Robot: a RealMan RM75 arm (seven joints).
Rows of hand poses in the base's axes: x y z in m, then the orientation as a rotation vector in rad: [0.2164, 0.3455, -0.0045, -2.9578, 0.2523, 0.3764]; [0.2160, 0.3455, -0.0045, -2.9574, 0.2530, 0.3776]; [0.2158, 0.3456, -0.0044, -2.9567, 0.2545, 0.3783]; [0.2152, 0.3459, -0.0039, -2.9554, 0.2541, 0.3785]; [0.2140, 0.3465, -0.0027, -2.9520, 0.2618, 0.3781]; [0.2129, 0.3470, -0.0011, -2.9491, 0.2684, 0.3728]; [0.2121, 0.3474, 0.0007, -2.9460, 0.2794, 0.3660]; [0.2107, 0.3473, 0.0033, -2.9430, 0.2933, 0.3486]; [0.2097, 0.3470, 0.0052, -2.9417, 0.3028, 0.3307]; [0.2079, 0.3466, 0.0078, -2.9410, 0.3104, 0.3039]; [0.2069, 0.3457, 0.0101, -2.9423, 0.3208, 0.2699]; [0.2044, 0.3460, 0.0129, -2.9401, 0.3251, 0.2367]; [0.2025, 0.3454, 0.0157, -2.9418, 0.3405, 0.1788]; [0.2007, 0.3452, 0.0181, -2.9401, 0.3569, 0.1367]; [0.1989, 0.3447, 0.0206, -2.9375, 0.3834, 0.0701]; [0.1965, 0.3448, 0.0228, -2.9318, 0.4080, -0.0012]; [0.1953, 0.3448, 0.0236, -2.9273, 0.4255, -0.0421]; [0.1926, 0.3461, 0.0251, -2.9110, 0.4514, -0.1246]
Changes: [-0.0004, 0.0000, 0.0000, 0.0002, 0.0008, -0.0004]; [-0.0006, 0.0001, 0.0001, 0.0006, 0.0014, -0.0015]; [-0.0012, 0.0004, 0.0006, 0.0019, 0.0015, -0.0014]; [-0.0024, 0.0010, 0.0018, 0.0040, 0.0017, -0.0071]; [-0.0035, 0.0015, 0.0034, 0.0061, -0.0015, -0.0122]; [-0.0043, 0.0019, 0.0052, 0.0076, -0.0054, -0.0203]; [-0.0057, 0.0018, 0.0078, 0.0091, -0.0162, -0.0310]; [-0.0067, 0.0015, 0.0097, 0.0096, -0.0276, -0.0385]; [-0.0085, 0.0011, 0.0123, 0.0101, -0.0452, -0.0453]; [-0.0095, 0.0002, 0.0146, 0.0081, -0.0673, -0.0539]; [-0.0120, 0.0005, 0.0174, 0.0102, -0.0894, -0.0592]; [-0.0139, -0.0001, 0.0202, 0.0061, -0.1272, -0.0723]; [-0.0157, -0.0003, 0.0226, 0.0043, -0.1544, -0.0857]; [-0.0175, -0.0008, 0.0251, -0.0001, -0.1974, -0.1071]; [-0.0199, -0.0007, 0.0273, -0.0029, -0.2438, -0.1279]; [-0.0211, -0.0007, 0.0281, -0.0049, -0.2702, -0.1423]; [-0.0238, 0.0006, 0.0296, -0.0018, -0.3248, -0.1666]
